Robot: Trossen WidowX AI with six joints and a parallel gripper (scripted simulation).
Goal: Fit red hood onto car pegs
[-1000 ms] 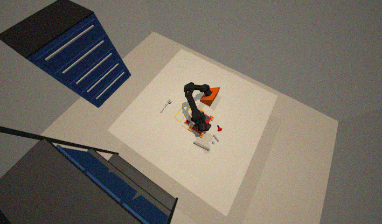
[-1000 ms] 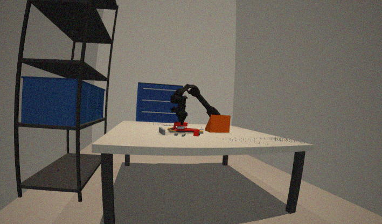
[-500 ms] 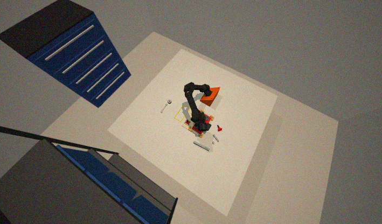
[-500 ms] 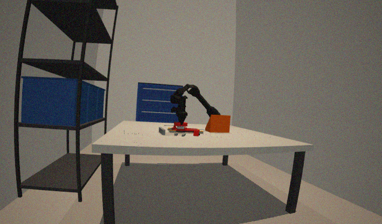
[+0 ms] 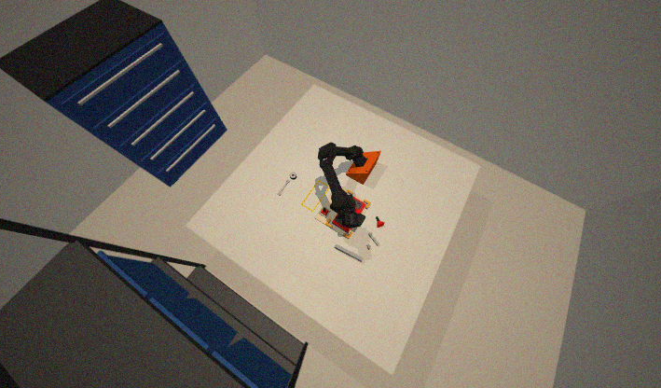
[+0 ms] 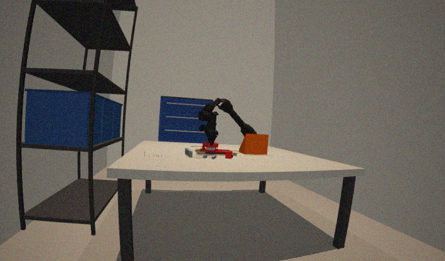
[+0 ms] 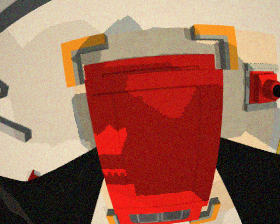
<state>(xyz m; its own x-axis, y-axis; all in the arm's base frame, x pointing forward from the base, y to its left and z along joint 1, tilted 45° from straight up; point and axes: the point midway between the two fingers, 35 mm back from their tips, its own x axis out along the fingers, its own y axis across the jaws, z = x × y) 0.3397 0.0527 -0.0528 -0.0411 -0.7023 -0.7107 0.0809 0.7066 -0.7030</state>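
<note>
My gripper tip is now 30 mm above the grey engine block. From my gripper tip the other things lie so: red hood 10 mm above; wrench-like tool 420 mm to the right, 50 mm below.
</note>
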